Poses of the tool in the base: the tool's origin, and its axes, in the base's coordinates. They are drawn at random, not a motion.
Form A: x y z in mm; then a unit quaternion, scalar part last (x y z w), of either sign.
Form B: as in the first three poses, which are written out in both.
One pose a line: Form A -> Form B
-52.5, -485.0, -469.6, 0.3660, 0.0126, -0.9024, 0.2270 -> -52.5, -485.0, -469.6, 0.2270, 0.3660, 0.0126, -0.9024
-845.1, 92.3, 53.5, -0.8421, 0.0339, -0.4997, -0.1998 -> -845.1, 92.3, 53.5, 0.1998, 0.8421, -0.0339, 0.4997
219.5, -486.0, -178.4, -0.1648, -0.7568, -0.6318, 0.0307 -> 219.5, -486.0, -178.4, 0.0307, -0.1648, -0.7568, -0.6318
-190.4, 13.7, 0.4, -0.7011, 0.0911, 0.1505, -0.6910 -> -190.4, 13.7, 0.4, 0.6910, 0.7011, -0.0911, -0.1505
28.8, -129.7, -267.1, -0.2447, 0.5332, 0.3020, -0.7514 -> 28.8, -129.7, -267.1, 0.7514, 0.2447, -0.5332, -0.3020
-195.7, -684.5, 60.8, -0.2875, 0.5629, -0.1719, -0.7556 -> -195.7, -684.5, 60.8, 0.7556, 0.2875, -0.5629, 0.1719
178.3, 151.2, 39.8, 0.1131, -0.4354, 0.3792, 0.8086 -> 178.3, 151.2, 39.8, 0.8086, 0.1131, -0.4354, 0.3792
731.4, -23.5, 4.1, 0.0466, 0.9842, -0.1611, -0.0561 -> 731.4, -23.5, 4.1, 0.0561, -0.0466, -0.9842, 0.1611
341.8, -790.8, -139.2, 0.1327, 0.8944, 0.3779, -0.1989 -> 341.8, -790.8, -139.2, 0.1989, -0.1327, -0.8944, -0.3779
